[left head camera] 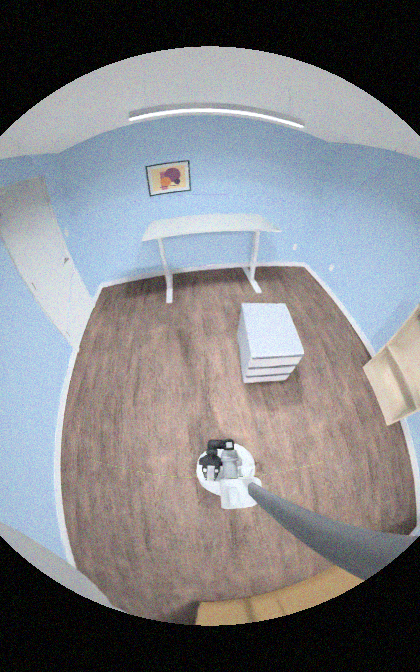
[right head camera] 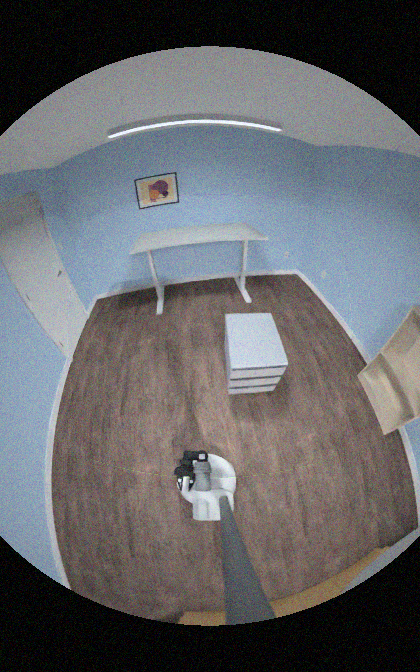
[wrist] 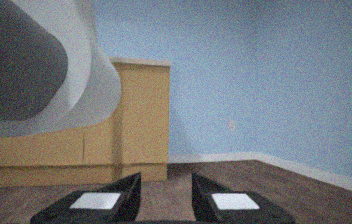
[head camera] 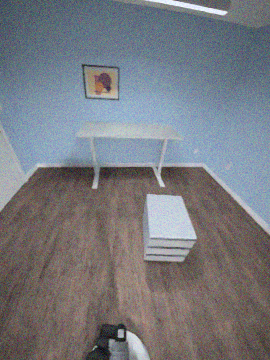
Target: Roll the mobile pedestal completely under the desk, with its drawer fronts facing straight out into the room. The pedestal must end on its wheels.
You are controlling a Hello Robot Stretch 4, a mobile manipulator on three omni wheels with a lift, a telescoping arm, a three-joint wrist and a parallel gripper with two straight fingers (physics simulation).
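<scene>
The white mobile pedestal (head camera: 169,217) (left head camera: 270,330) (right head camera: 254,341) stands upright on the floor, ahead and a little right of the robot. Its three drawer fronts face the robot's side of the room, away from the desk. Its wheels are hidden. The white desk (head camera: 130,131) (left head camera: 210,224) (right head camera: 200,235) stands against the far wall on two T-shaped legs. The pedestal is in front of the desk's right leg, wholly outside the desk. My gripper (wrist: 166,187) is open and empty, folded in over the robot's base and pointing backward, far from the pedestal.
A door (left head camera: 45,260) (right head camera: 40,270) is on the left wall. A pale wooden shelf unit (left head camera: 378,395) (right head camera: 372,402) stands by the right wall. A wooden cabinet (wrist: 145,115) (left head camera: 280,600) stands behind the robot. A framed picture (head camera: 101,82) hangs above the desk.
</scene>
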